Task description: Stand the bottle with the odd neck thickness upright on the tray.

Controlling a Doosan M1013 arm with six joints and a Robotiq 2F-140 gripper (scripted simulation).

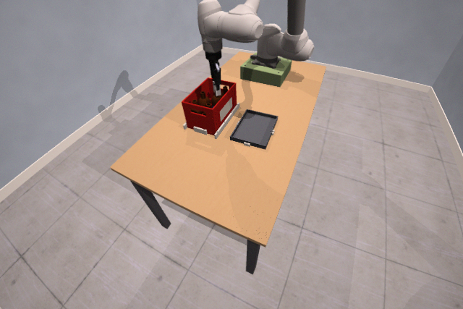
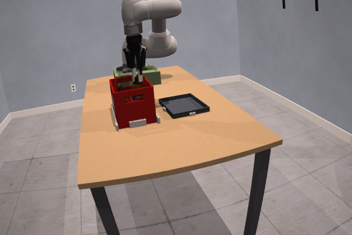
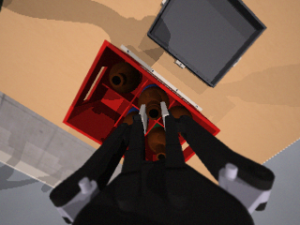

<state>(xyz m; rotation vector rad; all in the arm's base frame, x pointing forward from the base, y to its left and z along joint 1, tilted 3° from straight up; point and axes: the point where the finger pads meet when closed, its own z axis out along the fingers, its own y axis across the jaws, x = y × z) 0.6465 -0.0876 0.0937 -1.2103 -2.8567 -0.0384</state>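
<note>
My hand is 120 mm above the red crate and 40 mm to the left of it. From my hand the other things lie so: dark grey tray: 220 mm to the left, 190 mm below, 10 mm ahead; then glass bottle: 120 mm below, 90 mm to the right, 90 mm ahead.
</note>
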